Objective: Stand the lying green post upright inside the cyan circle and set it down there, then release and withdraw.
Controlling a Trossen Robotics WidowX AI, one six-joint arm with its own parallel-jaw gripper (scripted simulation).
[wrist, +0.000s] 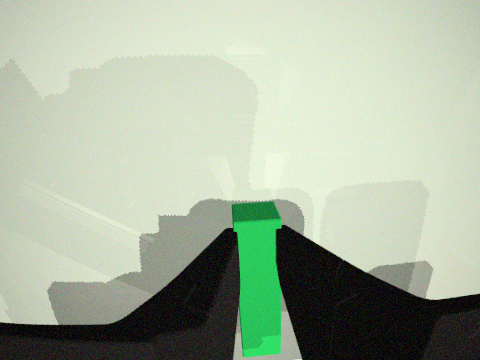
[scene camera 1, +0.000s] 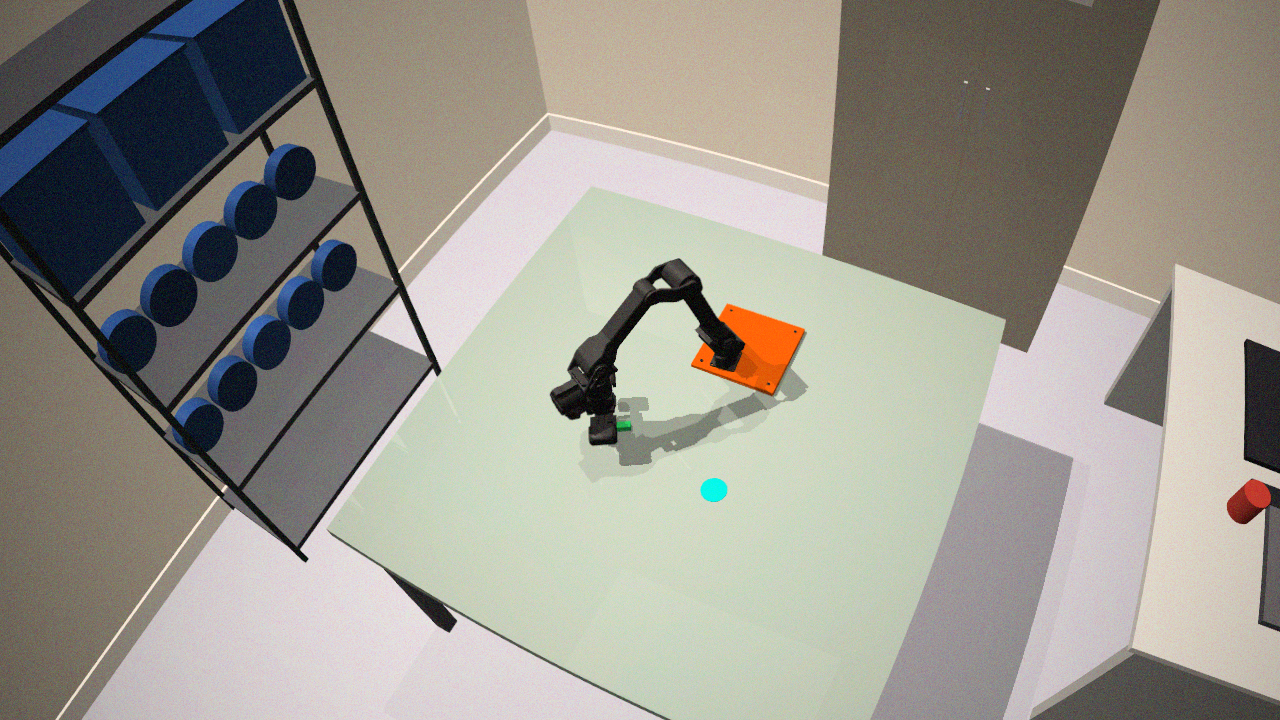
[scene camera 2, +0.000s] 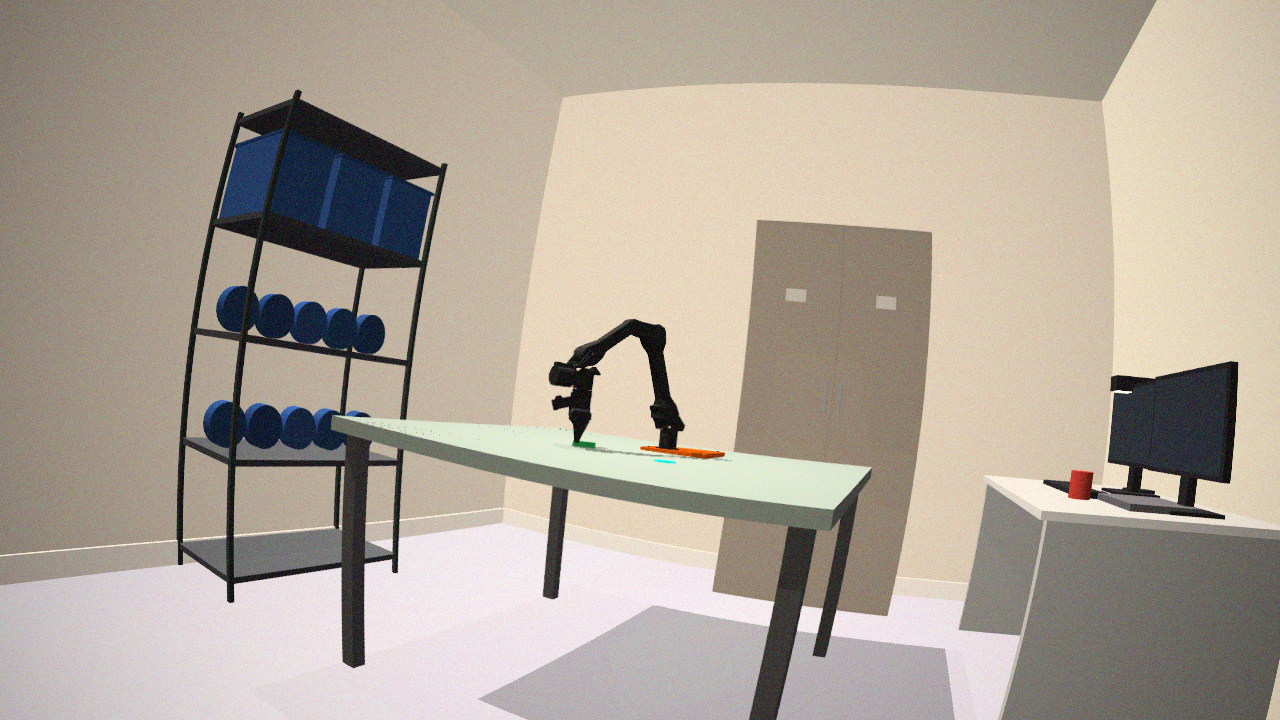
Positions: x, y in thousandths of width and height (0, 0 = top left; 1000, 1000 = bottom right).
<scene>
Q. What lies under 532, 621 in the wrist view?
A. A green post.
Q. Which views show my gripper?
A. The wrist view, scene camera 1 and scene camera 2: all of them.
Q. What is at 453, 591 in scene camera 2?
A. My gripper.
</scene>
